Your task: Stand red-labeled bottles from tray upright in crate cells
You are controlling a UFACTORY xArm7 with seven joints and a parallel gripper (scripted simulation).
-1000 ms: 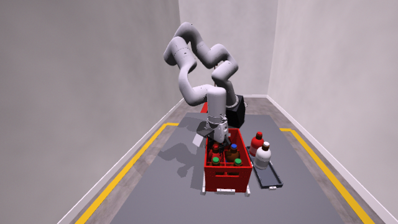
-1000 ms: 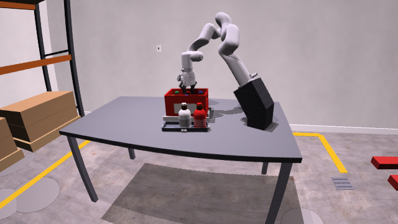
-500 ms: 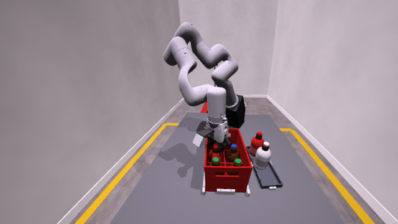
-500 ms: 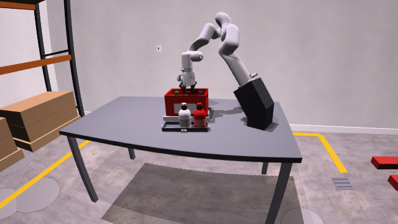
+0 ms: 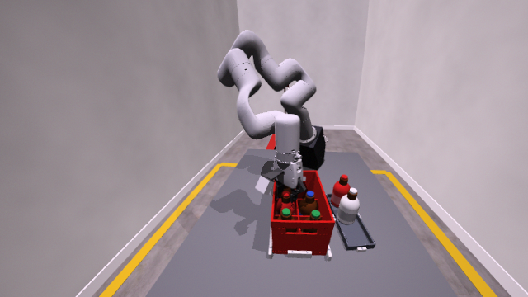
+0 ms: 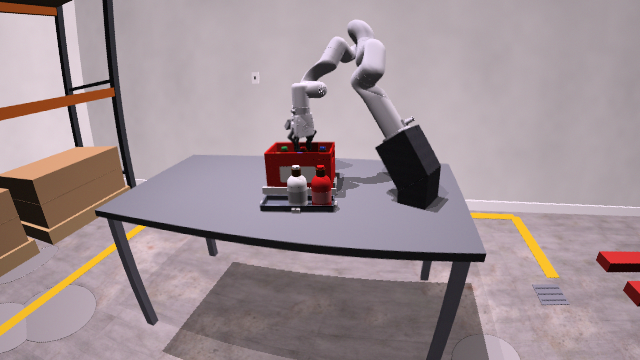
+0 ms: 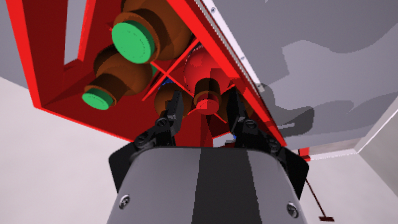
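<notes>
Right now the red crate is 4 cm to the left of my hand and 8 cm below it. The rest, counted from my hand: white bottle 25 cm to the left, 8 cm below; dark tray 26 cm to the left, 15 cm below.
</notes>
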